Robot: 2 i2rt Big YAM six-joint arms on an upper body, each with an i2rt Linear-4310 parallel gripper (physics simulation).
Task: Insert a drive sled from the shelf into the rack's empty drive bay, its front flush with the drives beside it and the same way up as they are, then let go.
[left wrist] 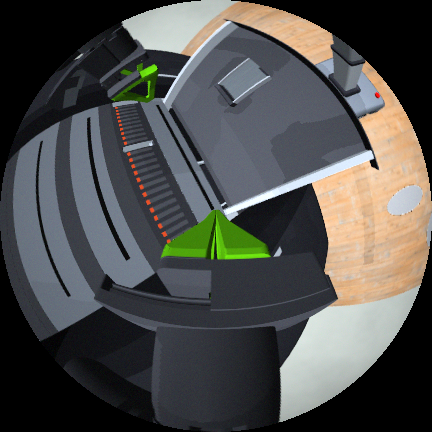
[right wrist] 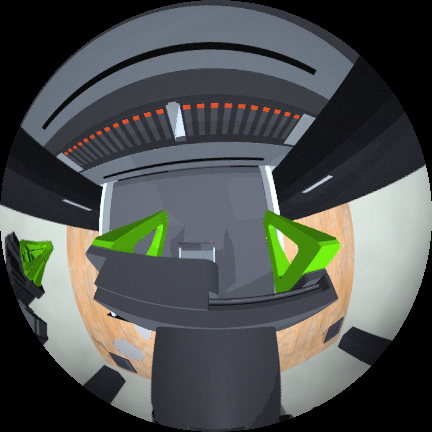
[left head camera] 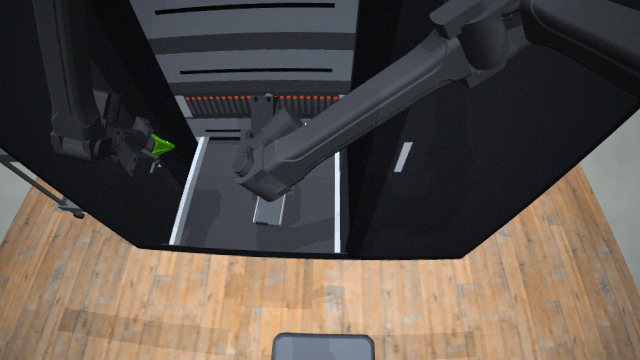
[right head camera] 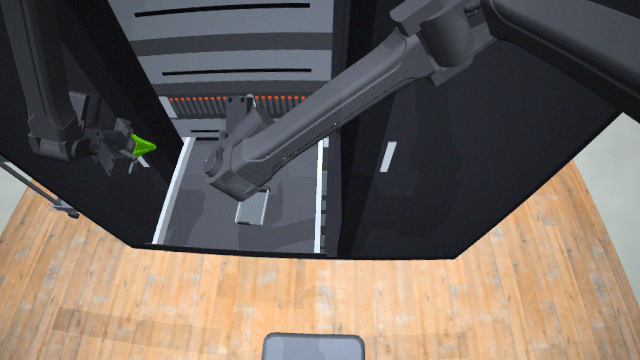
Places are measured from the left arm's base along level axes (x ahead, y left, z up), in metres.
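Pixels of known places: left gripper, fingertip midpoint: (left wrist: 215,215) (right wrist: 51,244) (left head camera: 173,146) (right head camera: 155,146); right gripper, fingertip midpoint: (left wrist: 144,86) (right wrist: 215,215).
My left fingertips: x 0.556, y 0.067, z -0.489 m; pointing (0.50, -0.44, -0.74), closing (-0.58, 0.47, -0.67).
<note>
For each thing: its top centre in the pictures, then the offset to it from my left fingertips. Level surfaces: height alone.
- drive sled at its top centre: (right wrist: 196,269) (left wrist: 238,79) (left head camera: 270,203) (right head camera: 252,203) dx -0.051, dy -0.223, dz -0.184 m
- grey shelf at its surface level: dz -0.201 m
- drive row at its top centre: (right wrist: 89,124) (left wrist: 138,205) (left head camera: 217,90) (right head camera: 200,90) dx +0.178, dy -0.078, dz +0.021 m
- grey base at its surface level: dz -1.081 m
A drive sled (left head camera: 269,210) (right head camera: 252,207) (left wrist: 244,80) (right wrist: 197,253) lies flat on its broad side on the grey shelf (left head camera: 310,225) (right head camera: 295,220) (left wrist: 300,125), its dark end with a small orange mark toward the rack. The drive row (left head camera: 215,106) (left wrist: 155,185) (right wrist: 225,120) stands upright with orange tabs at the top. A pale metal strip (left wrist: 138,146) (right wrist: 177,122) shows at the break in the row. My right gripper (right wrist: 215,215) is wide open and empty above the shelf; its arm hides it in both head views. My left gripper (left head camera: 173,146) (right head camera: 155,147) (left wrist: 215,215) is shut and empty, left of the shelf.
White rails (left head camera: 337,200) (right head camera: 318,200) edge the shelf's sides. Black panels (left head camera: 425,210) (right head camera: 415,210) flank the rack. Slotted grey units (left head camera: 250,60) (right wrist: 215,57) sit above the drive row. A grey base (left head camera: 322,347) (right head camera: 314,347) stands on the wood floor in front.
</note>
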